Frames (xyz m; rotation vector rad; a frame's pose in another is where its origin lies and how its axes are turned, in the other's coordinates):
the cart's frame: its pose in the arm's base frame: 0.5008 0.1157 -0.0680 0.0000 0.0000 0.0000
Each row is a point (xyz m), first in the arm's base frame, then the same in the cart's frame.
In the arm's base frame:
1: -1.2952 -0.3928 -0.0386
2: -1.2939 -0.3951 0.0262
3: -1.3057 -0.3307 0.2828
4: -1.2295 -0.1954 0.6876
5: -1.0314 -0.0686 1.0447
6: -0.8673 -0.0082 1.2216
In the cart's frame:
1: -1.7960 -0.5085 0.0294
2: -1.7947 -0.5108 0.0942
3: -1.8065 -0.4464 0.3508
4: -1.7303 -0.3111 0.7556
5: -1.5322 -0.1843 1.1127
6: -1.3681 -0.1239 1.2896

